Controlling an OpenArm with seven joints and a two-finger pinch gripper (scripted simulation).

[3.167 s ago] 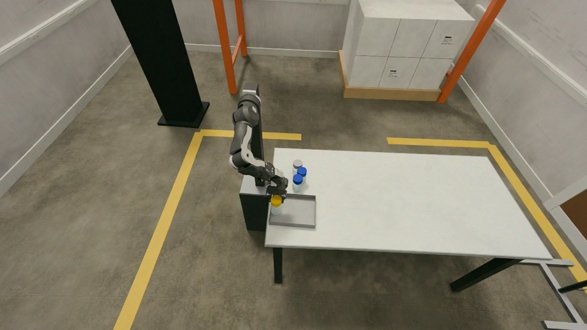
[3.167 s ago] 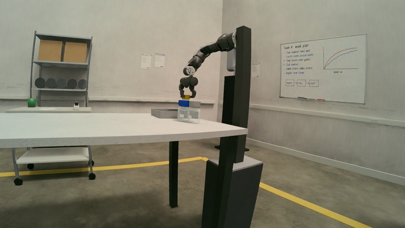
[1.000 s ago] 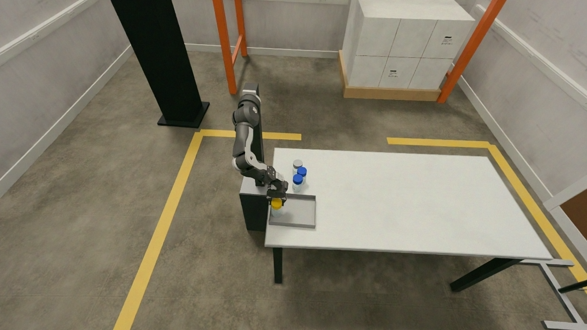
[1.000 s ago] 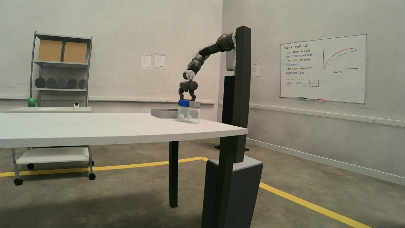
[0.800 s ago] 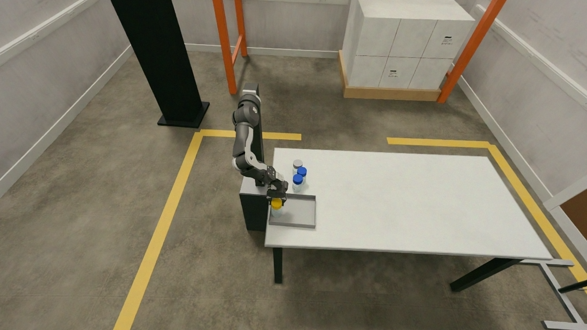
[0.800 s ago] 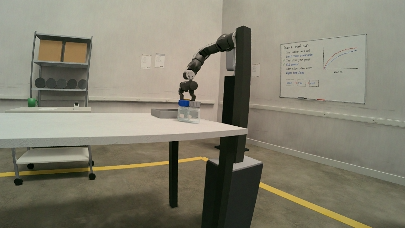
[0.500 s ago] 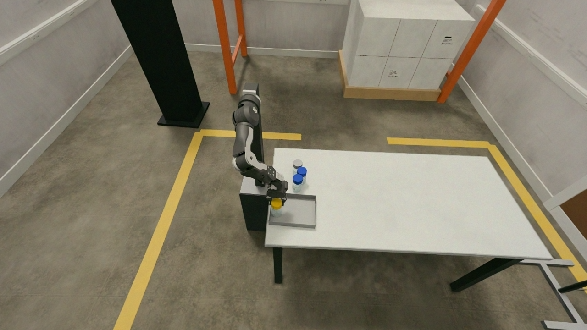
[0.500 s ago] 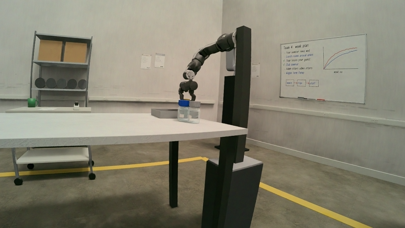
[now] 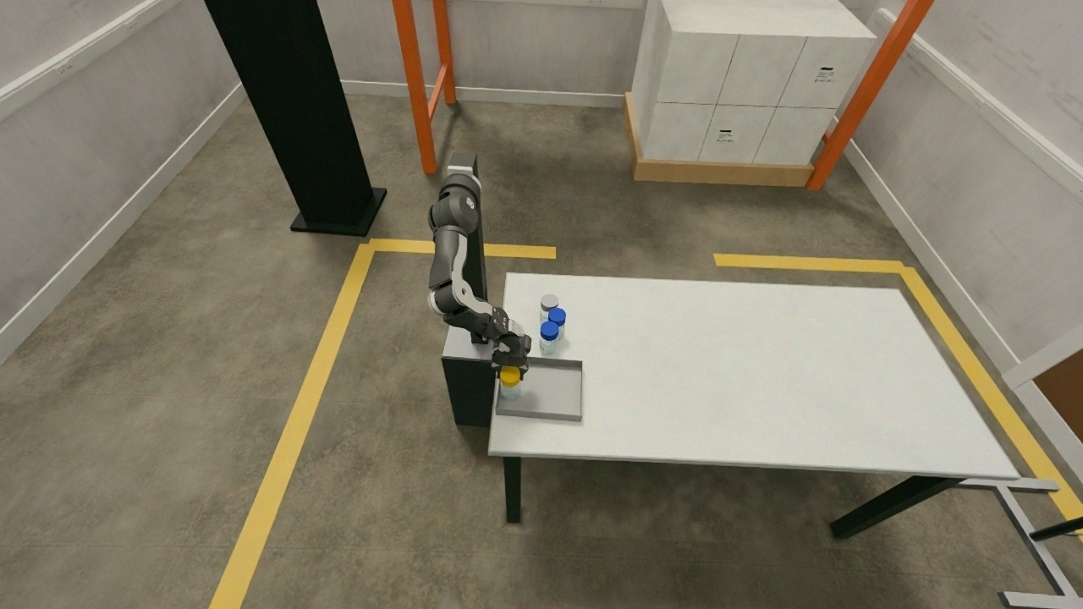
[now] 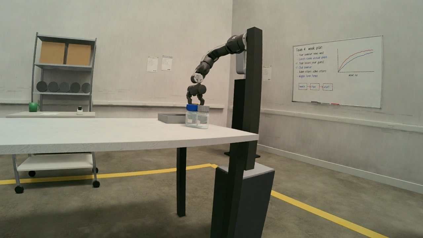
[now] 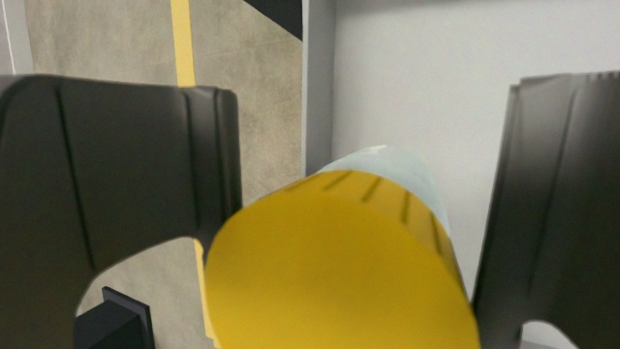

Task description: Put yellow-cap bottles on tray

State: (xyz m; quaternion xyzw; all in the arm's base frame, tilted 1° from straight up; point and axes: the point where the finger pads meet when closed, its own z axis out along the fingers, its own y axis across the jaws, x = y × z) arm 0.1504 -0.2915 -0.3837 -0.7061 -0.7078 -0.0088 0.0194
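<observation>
My gripper is now 20 mm to the left of the yellow-capped bottle and 50 mm above it. The rest, counted from my hand: grey tray: 90 mm ahead, 80 mm below; grey-capped bottle: 90 mm ahead, 260 mm to the left, 50 mm below.
</observation>
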